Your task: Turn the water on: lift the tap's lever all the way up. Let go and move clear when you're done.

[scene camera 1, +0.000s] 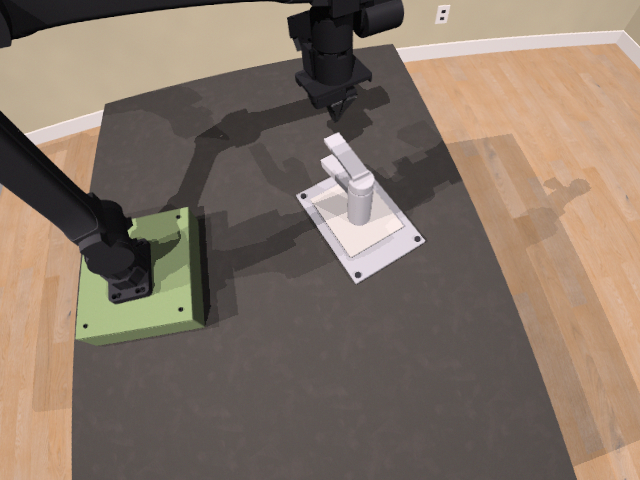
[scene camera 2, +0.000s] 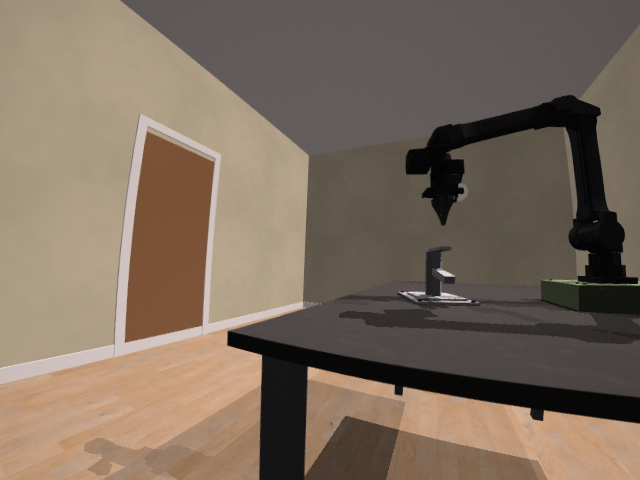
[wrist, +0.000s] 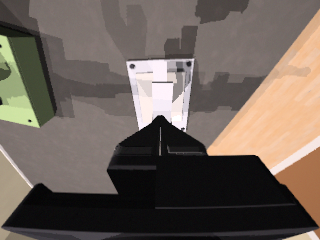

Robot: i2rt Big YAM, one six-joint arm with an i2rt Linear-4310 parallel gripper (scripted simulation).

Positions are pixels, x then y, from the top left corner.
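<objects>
My gripper: scene camera 1 (334, 120), scene camera 2, wrist view. On the gripper, same spot: (scene camera 2: 438, 195) and (wrist: 211, 160).
</objects>
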